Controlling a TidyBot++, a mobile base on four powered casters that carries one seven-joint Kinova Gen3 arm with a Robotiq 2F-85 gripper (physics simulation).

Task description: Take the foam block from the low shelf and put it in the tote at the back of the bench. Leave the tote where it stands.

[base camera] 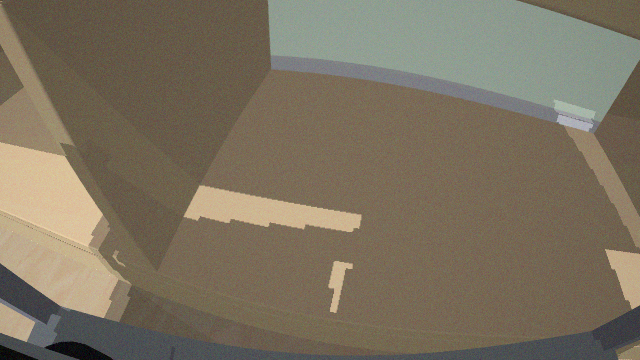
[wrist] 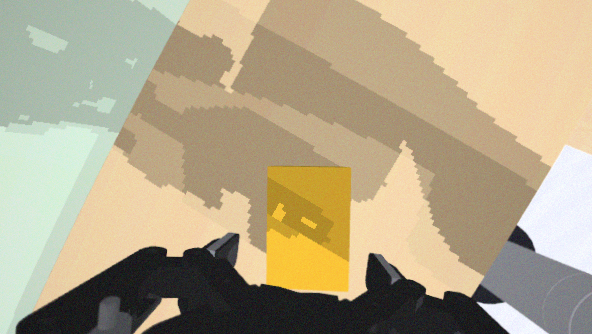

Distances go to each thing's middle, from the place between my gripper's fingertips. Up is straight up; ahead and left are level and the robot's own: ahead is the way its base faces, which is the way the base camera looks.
Right now my hand is 4 cm above the yellow foam block [wrist: 308, 207] and 1 cm to the left of it.
